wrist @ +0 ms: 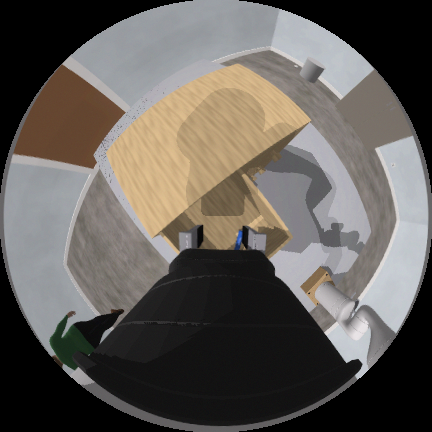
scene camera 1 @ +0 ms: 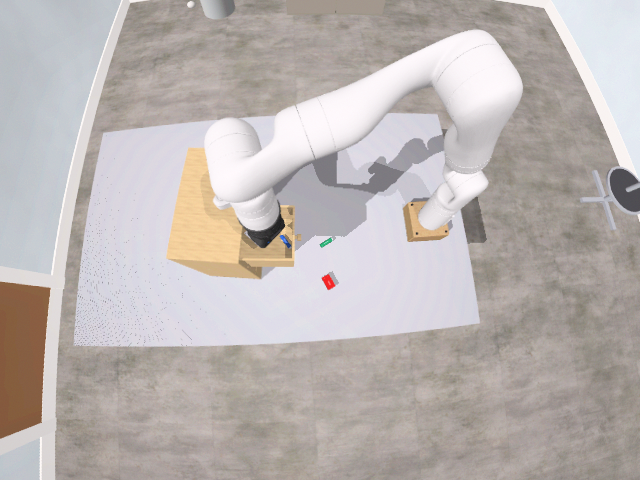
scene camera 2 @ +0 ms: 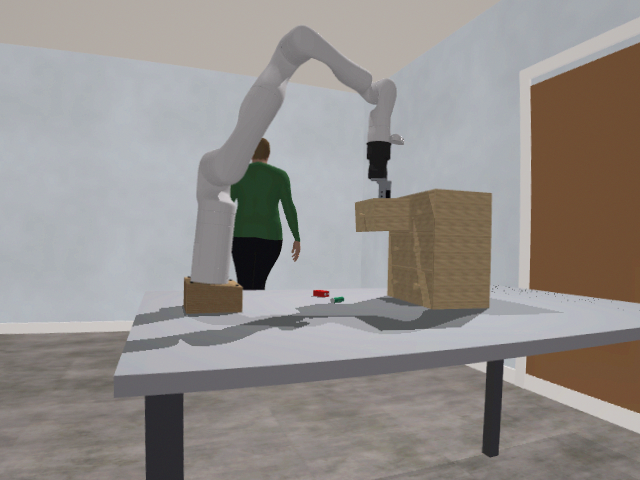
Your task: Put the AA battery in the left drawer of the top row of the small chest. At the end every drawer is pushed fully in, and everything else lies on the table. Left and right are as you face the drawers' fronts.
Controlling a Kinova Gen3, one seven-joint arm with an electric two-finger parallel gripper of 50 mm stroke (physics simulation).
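Places are measured from the arm's base along level axes (x left, y back, z up), in metres.
Pixels of known places: gripper, fingertip midpoint: [wrist: 222,233]; arm's base, origin of the base link: [wrist: 322,290] [scene camera 1: 430,217] [scene camera 2: 209,281].
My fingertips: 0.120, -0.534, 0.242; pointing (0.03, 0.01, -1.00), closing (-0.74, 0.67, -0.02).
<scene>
For each thing: its middle in the pictures, then the offset to it from my fingertips, as dx, dy, dz. Level surfaces: height alone.
- blue battery, body centre: [wrist: 238,241] [scene camera 1: 286,242] +0.000, +0.046, -0.091
- pulled-out drawer, body centre: [wrist: 220,222] [scene camera 1: 263,237] [scene camera 2: 387,215] -0.003, -0.009, -0.047
- wooden chest, body centre: [wrist: 211,155] [scene camera 1: 227,221] [scene camera 2: 435,248] -0.081, -0.137, -0.148
- green battery, body centre: [scene camera 2: 337,299] [scene camera 1: 326,242] -0.050, +0.170, -0.303
- red block-shaped battery, body centre: [scene camera 2: 321,293] [scene camera 1: 328,281] +0.088, +0.172, -0.301
- table, its level: dz -0.310
A blue battery [scene camera 1: 285,241] [wrist: 238,240] lies inside the pulled-out drawer [scene camera 1: 268,262] [scene camera 2: 369,215] [wrist: 274,216], towards its front in scene camera 1. The drawer is the left one in the top row of the wooden chest [scene camera 1: 193,206] [scene camera 2: 462,248] [wrist: 150,165], and stands well out. My gripper [scene camera 2: 384,193] [wrist: 222,233] is open, pointing down at the drawer's opening, its fingers apart with nothing gripped. In the wrist view the battery shows beside the right-hand finger. The drawer walls hide the battery in scene camera 2.
A green battery [scene camera 1: 326,241] [scene camera 2: 337,299] and a red block-shaped battery [scene camera 1: 328,281] [scene camera 2: 321,293] lie on the table [scene camera 1: 392,294] [scene camera 2: 310,351] in front of the chest. The arm's wooden base block [scene camera 1: 427,236] [scene camera 2: 212,299] [wrist: 316,282] stands farther out. A person [scene camera 2: 261,206] [wrist: 75,340] stands beyond the table.
</scene>
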